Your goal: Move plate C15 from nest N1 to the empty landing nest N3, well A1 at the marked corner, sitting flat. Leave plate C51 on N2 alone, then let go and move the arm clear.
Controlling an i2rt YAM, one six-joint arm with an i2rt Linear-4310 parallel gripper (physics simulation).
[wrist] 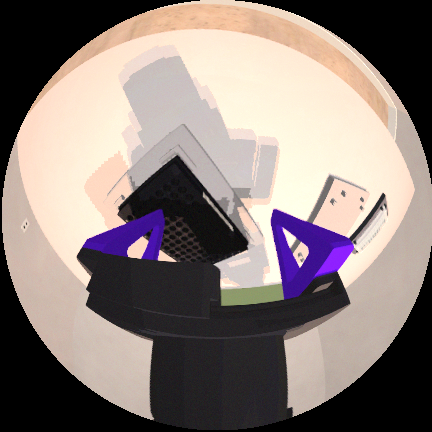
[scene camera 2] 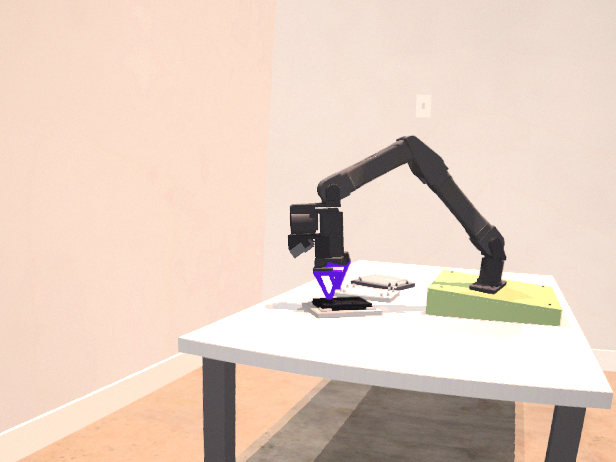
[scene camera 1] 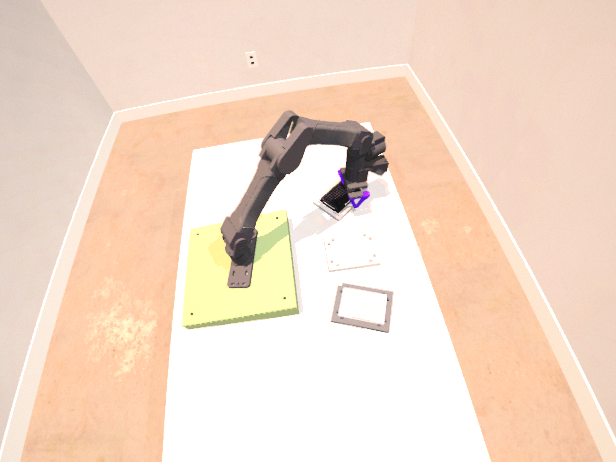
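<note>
A black well plate [scene camera 1: 332, 197] [scene camera 2: 345, 303] [wrist: 192, 215] sits on a light nest [scene camera 1: 338, 216] [scene camera 2: 350, 313] [wrist: 184, 137] at the far end. My gripper [scene camera 1: 351, 196] [scene camera 2: 329, 296] [wrist: 217, 214] is open and empty, low over this plate. In the wrist view the plate is skewed to the fingers and lies nearer the left one, which covers part of it. A white nest [scene camera 1: 352, 252] [scene camera 2: 372, 294] [wrist: 345, 212] with small pegs is empty. A white plate [scene camera 1: 363, 305] [scene camera 2: 382, 281] sits in a grey nest [scene camera 1: 362, 326] [scene camera 2: 403, 286]. Labels and the corner mark are not readable.
The arm stands on a yellow-green base block [scene camera 1: 215, 300] [scene camera 2: 470, 307] on the white table [scene camera 1: 300, 400] [scene camera 2: 400, 355]. The empty white nest lies between the other two nests. The table's long edge runs close beside the nests in scene camera 1.
</note>
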